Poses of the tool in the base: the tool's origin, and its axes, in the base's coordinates. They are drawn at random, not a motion.
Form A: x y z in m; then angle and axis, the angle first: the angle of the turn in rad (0 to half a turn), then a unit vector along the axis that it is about.
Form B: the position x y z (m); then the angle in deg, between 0 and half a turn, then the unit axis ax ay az. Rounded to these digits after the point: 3 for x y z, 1 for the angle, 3 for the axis.
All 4 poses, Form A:
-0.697 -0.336 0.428 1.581 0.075 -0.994 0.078
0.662 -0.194 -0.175 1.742 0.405 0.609 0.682
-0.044 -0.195 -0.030 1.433 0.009 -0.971 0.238
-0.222 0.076 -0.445 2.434 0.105 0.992 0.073
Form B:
-0.697 -0.336 0.428 90.6 0.075 -0.994 0.078
0.662 -0.194 -0.175 99.8 0.405 0.609 0.682
-0.044 -0.195 -0.030 82.1 0.009 -0.971 0.238
-0.222 0.076 -0.445 139.5 0.105 0.992 0.073

